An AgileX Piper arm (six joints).
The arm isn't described. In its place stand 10 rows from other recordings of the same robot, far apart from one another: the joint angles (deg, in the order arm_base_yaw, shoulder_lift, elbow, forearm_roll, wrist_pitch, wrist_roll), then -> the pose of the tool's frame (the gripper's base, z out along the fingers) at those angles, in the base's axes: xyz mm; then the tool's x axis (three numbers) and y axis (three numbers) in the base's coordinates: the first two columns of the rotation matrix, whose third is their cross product.
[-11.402 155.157 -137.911 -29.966 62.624 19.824] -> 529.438 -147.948 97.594 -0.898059 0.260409 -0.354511 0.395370 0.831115 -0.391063
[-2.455 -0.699 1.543 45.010 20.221 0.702] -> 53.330 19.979 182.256 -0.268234 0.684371 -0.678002 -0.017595 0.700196 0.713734
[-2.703 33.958 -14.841 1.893 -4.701 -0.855] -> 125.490 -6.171 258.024 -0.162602 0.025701 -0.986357 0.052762 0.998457 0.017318
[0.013 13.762 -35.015 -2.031 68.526 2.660] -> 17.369 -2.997 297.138 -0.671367 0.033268 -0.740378 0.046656 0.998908 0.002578
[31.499 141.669 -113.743 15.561 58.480 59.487] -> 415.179 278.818 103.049 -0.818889 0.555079 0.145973 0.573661 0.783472 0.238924
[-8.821 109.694 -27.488 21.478 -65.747 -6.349] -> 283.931 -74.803 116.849 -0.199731 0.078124 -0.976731 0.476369 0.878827 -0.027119
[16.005 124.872 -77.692 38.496 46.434 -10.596] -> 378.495 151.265 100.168 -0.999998 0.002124 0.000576 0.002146 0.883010 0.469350
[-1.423 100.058 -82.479 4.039 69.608 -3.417] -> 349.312 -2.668 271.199 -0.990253 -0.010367 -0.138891 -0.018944 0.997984 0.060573
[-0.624 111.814 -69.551 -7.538 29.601 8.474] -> 389.554 -10.140 153.117 -0.916349 0.043252 -0.398038 0.067133 0.996672 -0.046249
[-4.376 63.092 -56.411 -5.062 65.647 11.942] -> 191.880 -22.020 323.260 -0.887627 0.238942 -0.393733 0.262774 0.964833 -0.006872
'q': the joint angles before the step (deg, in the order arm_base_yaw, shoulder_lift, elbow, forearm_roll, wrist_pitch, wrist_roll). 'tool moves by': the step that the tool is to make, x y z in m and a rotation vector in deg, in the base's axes. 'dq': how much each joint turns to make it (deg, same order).
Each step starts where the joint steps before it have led.
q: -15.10, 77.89, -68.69, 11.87, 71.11, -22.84
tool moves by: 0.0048, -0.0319, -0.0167, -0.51, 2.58, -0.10
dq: -6.42, 3.69, 0.01, 0.21, -0.11, -6.66
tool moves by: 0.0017, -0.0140, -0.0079, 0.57, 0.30, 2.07
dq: -3.05, 1.81, -0.02, 1.44, -0.12, -5.59
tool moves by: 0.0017, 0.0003, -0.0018, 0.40, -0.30, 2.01
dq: -0.06, 0.43, 0.01, 0.89, -0.02, -2.33
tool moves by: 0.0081, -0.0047, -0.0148, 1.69, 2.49, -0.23
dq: -0.34, 3.09, 0.00, 0.54, -0.07, -0.24
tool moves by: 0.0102, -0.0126, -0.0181, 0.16, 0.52, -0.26
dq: -1.39, 3.68, -0.01, 0.32, -2.75, -1.97
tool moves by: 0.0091, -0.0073, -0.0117, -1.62, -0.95, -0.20
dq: -0.17, 2.28, 0.00, -0.68, -3.80, -0.72
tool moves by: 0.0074, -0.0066, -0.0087, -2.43, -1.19, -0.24
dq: 0.00, 1.65, 0.00, -1.38, -3.88, -0.17
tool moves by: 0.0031, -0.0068, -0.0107, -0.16, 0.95, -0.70
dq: -0.68, 1.92, 0.02, -0.50, -1.19, -0.04
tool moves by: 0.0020, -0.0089, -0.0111, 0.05, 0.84, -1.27
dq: -1.12, 1.98, 0.00, -0.26, -1.24, 0.01
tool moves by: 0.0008, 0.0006, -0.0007, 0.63, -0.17, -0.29
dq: 0.00, 0.17, -0.01, 0.70, 0.00, -0.01
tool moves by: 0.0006, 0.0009, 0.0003, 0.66, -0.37, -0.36
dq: 0.00, -0.01, 0.00, 0.83, 0.00, 0.01
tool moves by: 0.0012, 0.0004, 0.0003, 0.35, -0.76, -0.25
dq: -0.01, 0.00, 0.00, 0.83, -0.48, -0.22
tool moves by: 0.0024, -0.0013, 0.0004, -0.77, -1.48, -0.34
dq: 0.01, 0.01, -0.01, 0.26, -1.69, -0.16
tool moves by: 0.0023, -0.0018, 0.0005, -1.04, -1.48, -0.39
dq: -0.01, 0.00, -0.01, 0.00, -1.84, -0.06
